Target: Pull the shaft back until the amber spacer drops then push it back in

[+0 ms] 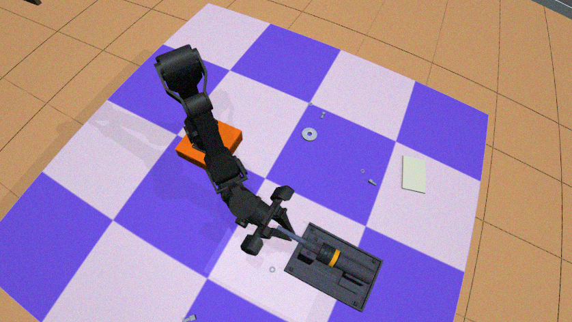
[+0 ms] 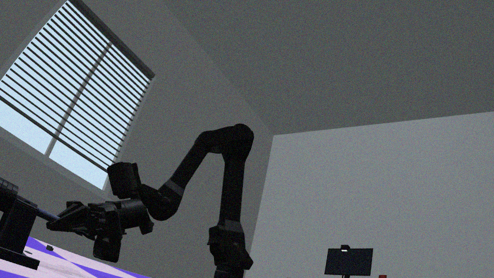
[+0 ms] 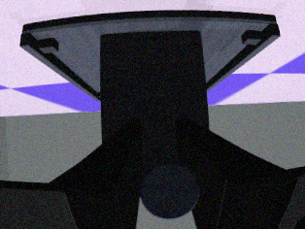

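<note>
Right now my gripper tip is 40 mm short of the shaft and 20 mm below it. Also, from my gripper tip: amber spacer: 110 mm ahead, 10 mm to the right, 20 mm above; pale card: 270 mm ahead, 370 mm to the left, 60 mm below.
</note>
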